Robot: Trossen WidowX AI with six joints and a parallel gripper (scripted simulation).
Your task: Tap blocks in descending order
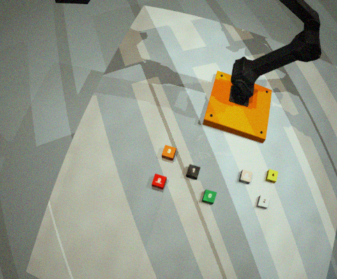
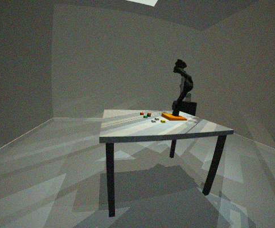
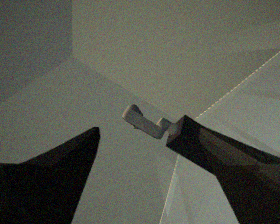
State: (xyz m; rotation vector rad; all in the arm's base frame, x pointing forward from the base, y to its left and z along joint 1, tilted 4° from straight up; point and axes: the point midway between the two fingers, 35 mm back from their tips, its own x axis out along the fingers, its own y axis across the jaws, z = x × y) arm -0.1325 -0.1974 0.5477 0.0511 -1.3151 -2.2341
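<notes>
Now: the red block 520 mm ahead of my gripper tip, 20 mm to the left of it and 570 mm below it. From my gripper tip the other things lie so: orange block 430 mm ahead, 20 mm to the left, 570 mm below; then dark block 470 mm ahead, 100 mm to the left, 570 mm below; then green block 530 mm ahead, 160 mm to the left, 570 mm below.
</notes>
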